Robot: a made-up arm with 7 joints. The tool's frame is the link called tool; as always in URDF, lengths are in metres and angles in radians.
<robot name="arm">
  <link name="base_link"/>
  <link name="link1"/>
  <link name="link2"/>
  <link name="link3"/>
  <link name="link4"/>
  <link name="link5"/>
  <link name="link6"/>
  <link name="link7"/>
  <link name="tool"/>
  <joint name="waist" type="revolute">
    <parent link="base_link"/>
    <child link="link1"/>
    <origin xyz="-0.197 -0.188 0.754" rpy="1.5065 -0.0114 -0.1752"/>
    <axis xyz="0 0 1"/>
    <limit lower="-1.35" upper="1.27"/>
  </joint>
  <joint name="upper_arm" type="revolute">
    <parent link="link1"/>
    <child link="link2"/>
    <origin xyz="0.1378 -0.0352 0.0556" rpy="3.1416 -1.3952 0"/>
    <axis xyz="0 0 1"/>
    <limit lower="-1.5" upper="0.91"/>
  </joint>
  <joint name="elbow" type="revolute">
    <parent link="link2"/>
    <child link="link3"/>
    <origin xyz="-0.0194 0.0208 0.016" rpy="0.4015 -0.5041 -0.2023"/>
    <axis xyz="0 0 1"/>
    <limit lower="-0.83" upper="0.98"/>
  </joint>
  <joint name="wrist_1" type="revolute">
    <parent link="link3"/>
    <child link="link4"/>
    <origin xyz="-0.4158 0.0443 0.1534" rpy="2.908 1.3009 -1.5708"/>
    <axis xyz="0 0 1"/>
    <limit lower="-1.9" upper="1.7"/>
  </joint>
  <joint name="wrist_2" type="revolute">
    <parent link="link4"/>
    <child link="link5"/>
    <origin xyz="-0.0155 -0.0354 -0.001" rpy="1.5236 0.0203 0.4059"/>
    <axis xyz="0 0 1"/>
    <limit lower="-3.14" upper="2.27"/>
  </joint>
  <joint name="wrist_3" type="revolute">
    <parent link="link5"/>
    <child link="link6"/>
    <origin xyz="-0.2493 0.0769 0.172" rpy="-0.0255 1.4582 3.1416"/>
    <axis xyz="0 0 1"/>
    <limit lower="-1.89" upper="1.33"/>
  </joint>
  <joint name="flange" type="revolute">
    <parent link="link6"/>
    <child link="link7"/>
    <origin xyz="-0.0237 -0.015 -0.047" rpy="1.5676 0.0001 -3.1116"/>
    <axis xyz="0 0 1"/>
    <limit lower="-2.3" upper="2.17"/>
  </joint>
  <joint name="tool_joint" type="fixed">
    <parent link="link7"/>
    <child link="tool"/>
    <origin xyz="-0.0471 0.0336 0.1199" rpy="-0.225 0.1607 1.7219"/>
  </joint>
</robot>
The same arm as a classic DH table. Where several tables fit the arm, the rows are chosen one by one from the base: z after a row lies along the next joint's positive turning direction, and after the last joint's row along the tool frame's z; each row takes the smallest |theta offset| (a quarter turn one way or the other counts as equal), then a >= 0, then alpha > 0; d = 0 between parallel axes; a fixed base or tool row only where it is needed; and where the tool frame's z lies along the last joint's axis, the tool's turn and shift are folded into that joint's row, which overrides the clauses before.
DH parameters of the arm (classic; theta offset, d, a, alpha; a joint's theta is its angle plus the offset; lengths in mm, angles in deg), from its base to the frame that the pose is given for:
base (fixed): -10.08 739.9 -161 86.32
waist: -89.35 300.1 35.2 -100.06
upper_arm: 29.72 147.1 27.7 -36.29
elbow: 68.55 202.7 393.1 105.03
wrist_1: -63.03 145.5 -28.2 87.29
wrist_2: -89.69 170.4 -83.3 83.55
wrist_3: -88.44 201.9 -24.1 -89.82
flange: 63.7 -96.2 -9.3 15.8
tool (fixed): -144 209.8 0 0
Joint limits (deg, base to tool): -77.35..72.77 -85.94..52.14 -47.56..56.15 -108.86..97.4 -179.91..130.06 -108.29..76.2 -131.78..124.33

